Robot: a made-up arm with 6 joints.
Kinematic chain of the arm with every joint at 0, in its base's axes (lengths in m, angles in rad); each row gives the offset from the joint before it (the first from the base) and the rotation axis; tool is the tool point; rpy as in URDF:
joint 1: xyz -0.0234 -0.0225 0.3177 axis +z
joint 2: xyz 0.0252 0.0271 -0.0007 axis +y
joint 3: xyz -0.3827 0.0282 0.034 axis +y
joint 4: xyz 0.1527 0.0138 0.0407 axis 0.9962 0 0.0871
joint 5: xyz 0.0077 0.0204 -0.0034 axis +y
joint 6: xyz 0.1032 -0.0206 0.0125 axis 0.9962 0 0.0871
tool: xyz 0.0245 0.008 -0.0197 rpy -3.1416 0 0
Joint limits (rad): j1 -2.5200..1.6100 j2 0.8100..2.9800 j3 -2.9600..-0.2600 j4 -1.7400..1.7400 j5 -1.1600..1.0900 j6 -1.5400..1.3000
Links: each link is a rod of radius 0.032 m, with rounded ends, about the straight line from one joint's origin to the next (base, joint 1, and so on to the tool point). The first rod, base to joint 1, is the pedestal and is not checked.
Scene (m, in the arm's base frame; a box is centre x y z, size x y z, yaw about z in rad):
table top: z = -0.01
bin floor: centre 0.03 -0.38 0 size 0.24 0.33 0.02 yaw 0.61
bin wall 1: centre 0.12 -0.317 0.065 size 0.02 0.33 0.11 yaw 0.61
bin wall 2: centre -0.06 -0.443 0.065 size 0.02 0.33 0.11 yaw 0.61
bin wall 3: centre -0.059 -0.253 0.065 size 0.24 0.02 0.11 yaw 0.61
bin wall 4: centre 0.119 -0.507 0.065 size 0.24 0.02 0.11 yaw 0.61
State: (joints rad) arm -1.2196 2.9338 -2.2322 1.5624 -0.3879 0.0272
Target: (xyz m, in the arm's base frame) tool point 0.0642 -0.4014 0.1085
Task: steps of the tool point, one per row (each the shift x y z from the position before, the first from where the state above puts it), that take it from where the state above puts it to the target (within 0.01 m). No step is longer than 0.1 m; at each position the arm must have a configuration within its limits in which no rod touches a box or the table.
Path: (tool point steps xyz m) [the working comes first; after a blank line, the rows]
Joints at the target: -1.3740 2.8759 -1.0770 1.7400 -0.6435 -0.0513
Straight joint move there: touches bin wall 4.

1: -0.0360 0.0258 -0.0163
2: -0.0373 0.0376 -0.0092
3: -0.0373 0.0476 -0.0004
4: -0.0358 0.0557 0.0094
5: -0.0332 0.0614 0.0199
6: 0.0009 -0.0047 -0.0599
7: -0.0009 0.0047 -0.0615

